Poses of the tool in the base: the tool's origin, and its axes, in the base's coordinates. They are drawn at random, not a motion.
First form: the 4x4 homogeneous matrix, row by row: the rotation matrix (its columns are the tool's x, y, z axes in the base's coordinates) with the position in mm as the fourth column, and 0 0 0 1 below. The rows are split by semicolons.
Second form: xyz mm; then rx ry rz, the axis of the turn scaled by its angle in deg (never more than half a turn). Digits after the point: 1 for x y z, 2 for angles.
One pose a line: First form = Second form
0.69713 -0.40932 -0.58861 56.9; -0.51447 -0.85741 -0.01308 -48.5; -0.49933 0.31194 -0.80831 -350.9; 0 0 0 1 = 56.9 -48.5 -350.9 156.33 -42.95 -50.58
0.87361 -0.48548 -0.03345 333.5; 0.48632 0.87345 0.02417 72.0; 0.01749 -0.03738 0.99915 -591.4; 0 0 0 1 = 333.5 72.0 -591.4 -1.84 -1.52 29.08
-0.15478 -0.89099 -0.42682 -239.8; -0.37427 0.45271 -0.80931 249.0; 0.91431 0.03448 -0.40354 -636.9; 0 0 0 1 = -239.8 249.0 -636.9 62.56 -99.43 38.31
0.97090 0.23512 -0.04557 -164.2; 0.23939 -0.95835 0.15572 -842.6; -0.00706 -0.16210 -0.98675 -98.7; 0 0 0 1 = -164.2 -842.6 -98.7 -169.53 -20.54 2.28
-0.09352 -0.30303 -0.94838 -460.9; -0.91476 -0.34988 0.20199 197.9; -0.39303 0.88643 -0.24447 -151.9; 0 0 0 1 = -460.9 197.9 -151.9 94.13 -76.38 -84.13
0.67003 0.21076 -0.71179 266.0; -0.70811 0.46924 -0.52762 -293.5; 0.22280 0.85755 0.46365 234.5; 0 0 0 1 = 266.0 -293.5 234.5 52.63 -35.51 -34.91
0.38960 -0.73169 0.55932 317.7; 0.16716 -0.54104 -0.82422 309.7; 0.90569 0.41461 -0.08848 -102.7; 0 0 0 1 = 317.7 309.7 -102.7 101.29 -28.32 73.50
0.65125 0.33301 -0.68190 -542.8; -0.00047 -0.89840 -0.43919 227.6; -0.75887 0.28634 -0.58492 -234.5; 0 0 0 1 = -542.8 227.6 -234.5 141.41 15.00 -65.00
